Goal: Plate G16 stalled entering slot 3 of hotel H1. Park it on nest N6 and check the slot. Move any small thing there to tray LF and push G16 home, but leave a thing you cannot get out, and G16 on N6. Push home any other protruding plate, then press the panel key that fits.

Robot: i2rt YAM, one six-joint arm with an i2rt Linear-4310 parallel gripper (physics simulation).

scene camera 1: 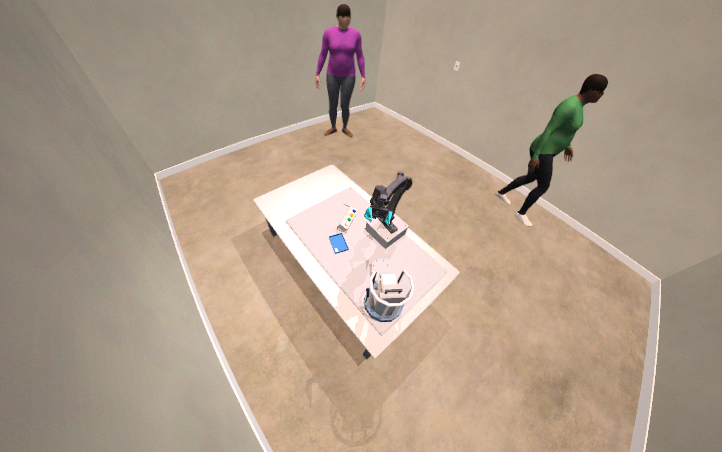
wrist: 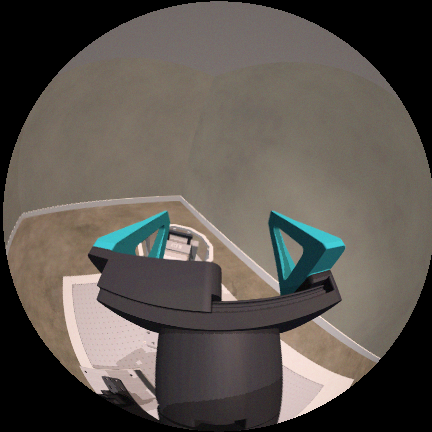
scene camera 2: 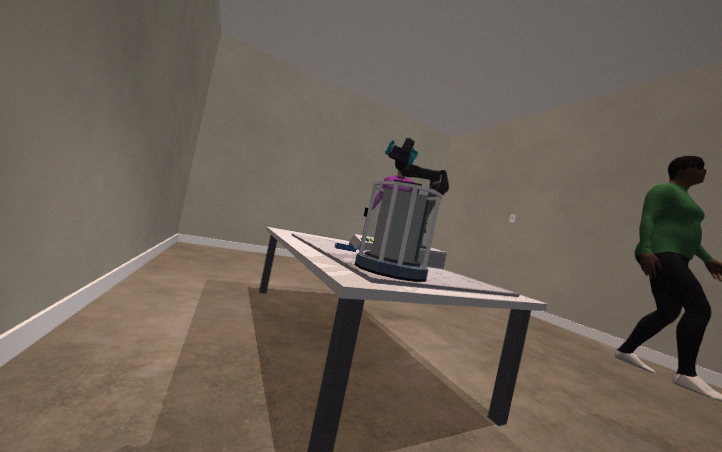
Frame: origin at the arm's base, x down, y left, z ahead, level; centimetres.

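Seen in the pictures: gripper, between the fingertips: (scene camera 1: pixel 380 223) (wrist: pixel 218 216) (scene camera 2: pixel 401 144).
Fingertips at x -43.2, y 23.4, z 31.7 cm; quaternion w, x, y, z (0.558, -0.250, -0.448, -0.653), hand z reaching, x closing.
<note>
Offsets run from my fingertips to a thing's middle.
My gripper (scene camera 1: pixel 379 215) (scene camera 2: pixel 402 151) (wrist: pixel 218 216) is open and empty, held high above the table with its cyan fingers wide apart. The round caged carousel {dx +36.9, dy +23.4, dz +5.6 cm} (scene camera 1: pixel 384 307) (scene camera 2: pixel 396 223) (wrist: pixel 176 248) stands on a blue base near one table end; it shows behind the left finger in the wrist view. Its hotels, slots and plates are too small or hidden to tell apart, and G16, slot 3 and nest N6 cannot be made out. A blue tray {dx +51.6, dy -31.0, dz +6.6 cm} (scene camera 1: pixel 338 243) (scene camera 2: pixel 345 246) lies flat on the mat; its label is unreadable. The key panel {dx +48.3, dy -45.9, dz -10.4 cm} (scene camera 1: pixel 343 226) has blue, orange, green and white keys.
The arm's grey base box (scene camera 1: pixel 387 238) (scene camera 2: pixel 436 259) stands at the long edge of the white table (scene camera 1: pixel 306 194) (scene camera 2: pixel 349 291). A person in purple (scene camera 1: pixel 342 53) stands beyond the table. A person in green (scene camera 1: pixel 559 127) (scene camera 2: pixel 672 218) is off to the right.
</note>
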